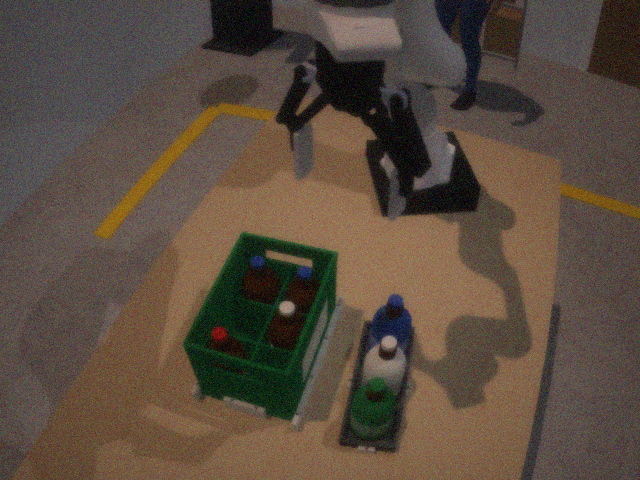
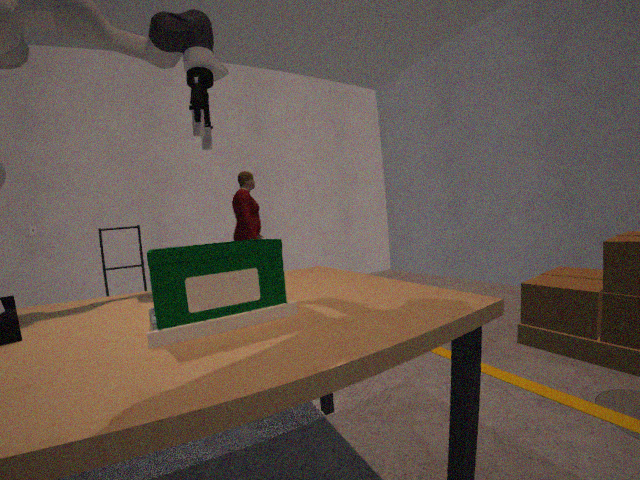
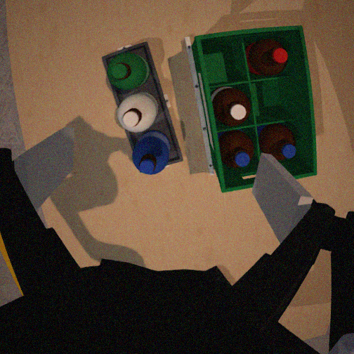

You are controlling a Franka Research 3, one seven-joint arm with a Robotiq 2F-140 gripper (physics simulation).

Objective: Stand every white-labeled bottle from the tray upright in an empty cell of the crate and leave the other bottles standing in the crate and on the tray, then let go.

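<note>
The green crate [image 1: 248, 384] [image 2: 170, 268] [image 3: 311, 100] has six cells. It holds a white-capped brown bottle [image 1: 284, 330] [image 3: 227, 102], a red-capped one [image 1: 227, 345] [image 3: 264, 57] and two blue-capped ones at the end nearest the robot. The middle cell away from the tray and the cell beside the red-capped bottle are empty. On the dark tray [image 1: 354, 444] [image 3: 170, 122] stand a green bottle [image 1: 372, 413] [image 3: 131, 72], a white-labeled bottle [image 1: 385, 364] [image 3: 140, 111] and a blue bottle [image 1: 391, 322] [image 3: 151, 150]. My gripper [image 1: 348, 195] [image 2: 202, 140] [image 3: 164, 160] is open and empty, high above the table on the robot's side of crate and tray.
A light grey rail [image 1: 320, 356] [image 3: 200, 110] runs along the crate's tray side. The robot's black base [image 1: 439, 201] stands at the far end of the table [image 1: 289, 217] [image 2: 361, 310]. A person in red [image 2: 247, 211] and brown boxes [image 2: 560, 304] are beyond the table.
</note>
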